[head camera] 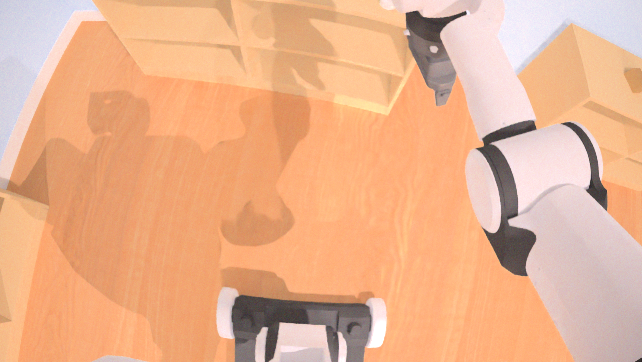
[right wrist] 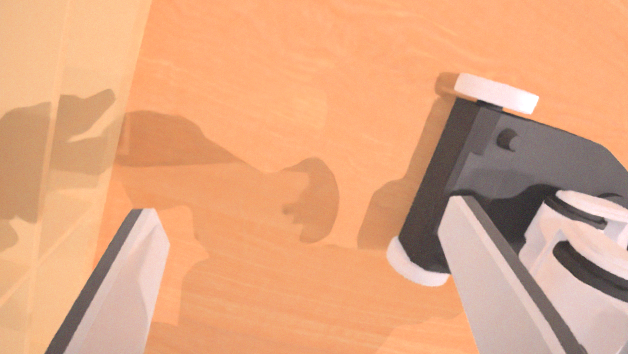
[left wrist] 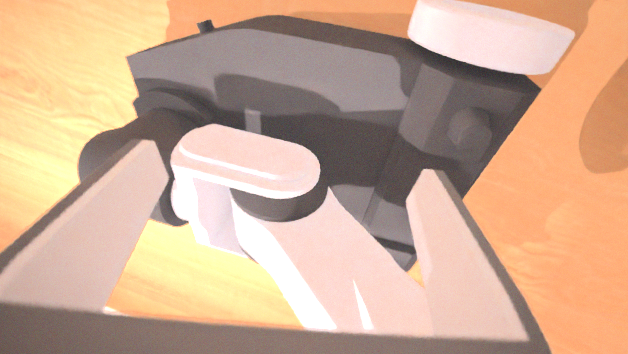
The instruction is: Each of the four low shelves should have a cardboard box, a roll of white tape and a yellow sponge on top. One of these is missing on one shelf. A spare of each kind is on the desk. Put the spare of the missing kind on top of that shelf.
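Where they show: left gripper, fingertip midpoint: [left wrist: 290, 172]; right gripper, fingertip midpoint: [head camera: 430, 79] [right wrist: 305, 220]; robot's base, origin of the base link: [head camera: 300, 317] [right wrist: 438, 170].
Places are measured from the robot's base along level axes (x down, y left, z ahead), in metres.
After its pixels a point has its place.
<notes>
A low wooden shelf [head camera: 320, 45] {x -0.345, y 0.001, z 0.950 m} [right wrist: 55, 55] {x -0.346, y -0.144, z 0.890 m} stands at the top of the head view; its open compartments show and its top is cut off by the picture edge. A second low shelf [head camera: 550, 75] {x -0.413, y -0.995, z 0.985 m} stands at the upper right, and part of a third shelf [head camera: 22, 235] {x -0.080, y 1.405, z 0.142 m} shows at the left edge. My right gripper [head camera: 441, 97] [right wrist: 305, 220] {x -0.803, y -0.202, z 0.549 m} is open and empty, high over the floor beside the first shelf's right end. My left gripper [left wrist: 290, 172] {x -0.472, y 0.253, z -0.161 m} is open and empty above my own base. No cardboard box, tape roll or sponge shows in these views.
My wheeled base [head camera: 302, 312] {x -0.191, y -0.003, z 0.049 m} [left wrist: 325, 100] {x -0.170, y 0.144, z -0.195 m} [right wrist: 540, 150] {x -0.169, y -0.164, z -0.149 m} stands on the orange wooden floor [head camera: 350, 225] {x -0.001, y -0.168, z 0.380 m} [right wrist: 260, 295] {x -0.001, y 0.582, z 0.439 m}, a stretch of floor away from the first shelf. A pale wall edge [head camera: 42, 75] {x -0.067, y 1.621, z 1.044 m} runs along the upper left. Shadows of my body lie across the floor and first shelf.
</notes>
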